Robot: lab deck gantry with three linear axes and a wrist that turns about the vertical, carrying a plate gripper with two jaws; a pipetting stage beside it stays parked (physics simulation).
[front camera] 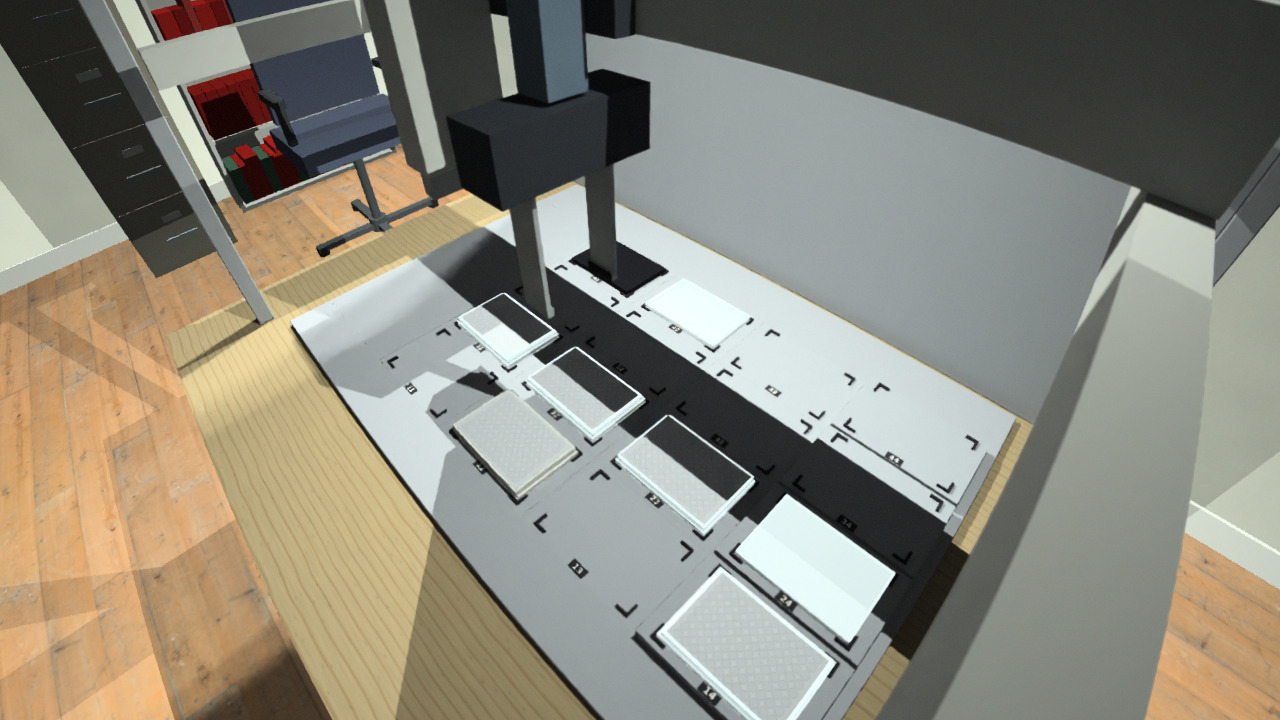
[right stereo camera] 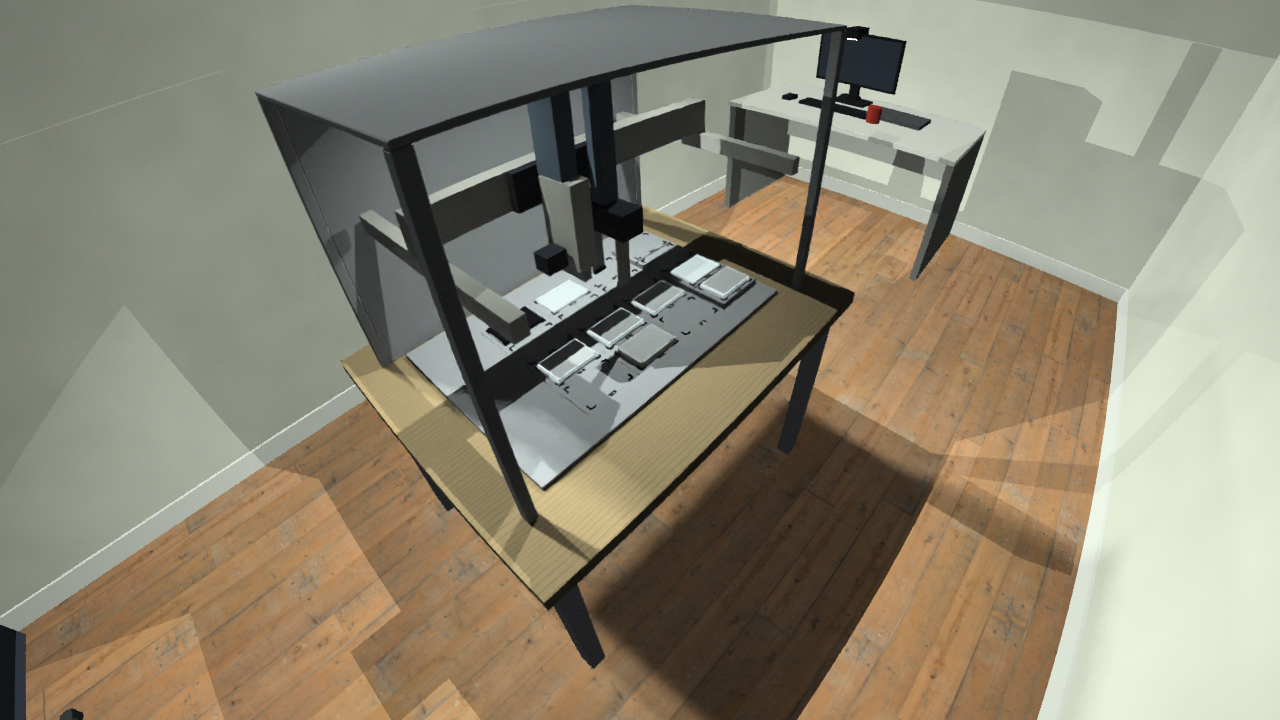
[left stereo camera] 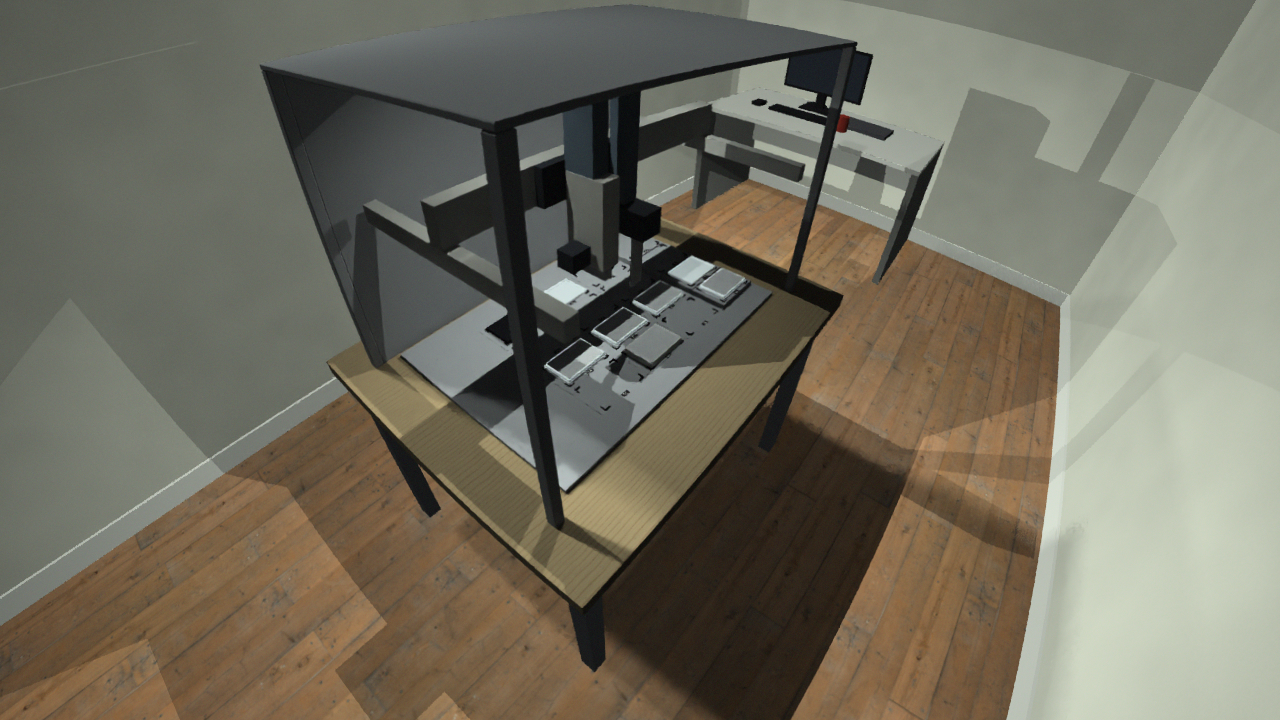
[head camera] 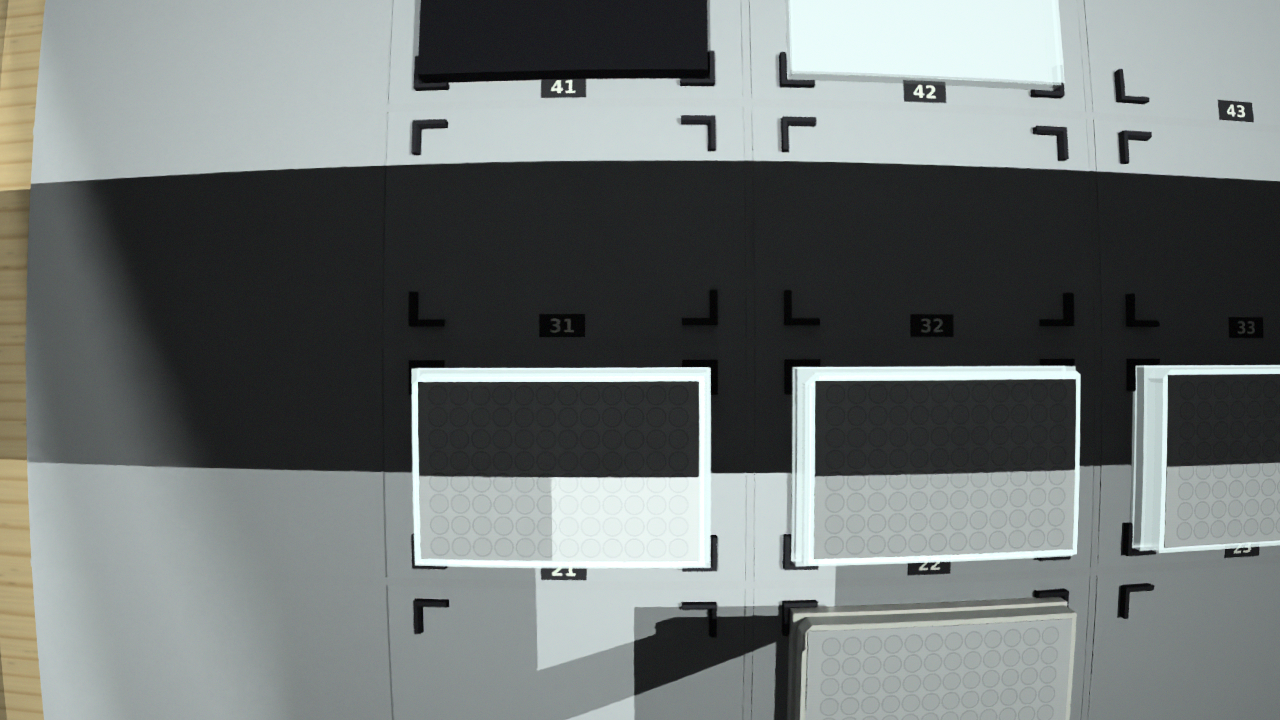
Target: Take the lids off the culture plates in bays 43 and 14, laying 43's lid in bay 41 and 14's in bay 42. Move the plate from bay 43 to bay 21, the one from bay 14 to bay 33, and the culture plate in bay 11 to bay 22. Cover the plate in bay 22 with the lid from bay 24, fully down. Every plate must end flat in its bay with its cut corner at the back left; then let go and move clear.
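Seen in the pictures: gripper, fingertip midpoint: (front camera: 572, 290) (right stereo camera: 611, 277) (left stereo camera: 621, 276); robot's base, origin of the base link: (front camera: 390, 362) (right stereo camera: 591, 408) (left stereo camera: 605, 409).
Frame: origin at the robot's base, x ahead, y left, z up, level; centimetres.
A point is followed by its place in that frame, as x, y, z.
Note:
My gripper (front camera: 575, 295) {22.8, 15.0, 16.0} is open and empty, raised over the deck's back left part; its jaws do not show in the head view. Clear-rimmed plates lie in bay 21 (front camera: 507, 328) {7.5, 14.6, 1.4} (head camera: 563, 429) {6.7, 16.8, 1.4} and bay 22 (front camera: 586, 394) {24.1, 14.3, 1.5} (head camera: 944, 510) {22.6, 13.2, 1.4}; no white lid covers the bay 22 plate. A dark lid (front camera: 642, 268) {10.3, 38.0, 0.8} (head camera: 563, 35) {6.5, 33.8, 0.8} lies in bay 41, and a white lid (front camera: 698, 311) {23.2, 36.2, 0.8} (head camera: 926, 40) {22.6, 33.8, 0.8} in bay 42. A white lid (front camera: 814, 568) {55.8, 14.4, 2.2} lies in bay 24. A plate (front camera: 747, 649) {55.7, 4.1, 2.9} with a well pattern lies in bay 14. Bays 11, 33 and 43 are empty. Cut corners are hard to make out.
A beige plate (front camera: 516, 443) {24.0, 4.0, 1.4} (head camera: 935, 671) {22.5, 6.1, 1.4} lies in bay 12, in front of bay 22. Another clear-rimmed plate (front camera: 684, 471) {39.6, 14.5, 1.4} (head camera: 1226, 501) {36.4, 13.1, 1.4} lies in bay 23. Corner guides mark the bays. A broad dark shadow crosses the deck. Frame posts (left stereo camera: 519, 313) {-27.0, -11.5, 48.3} stand at the table's corners.

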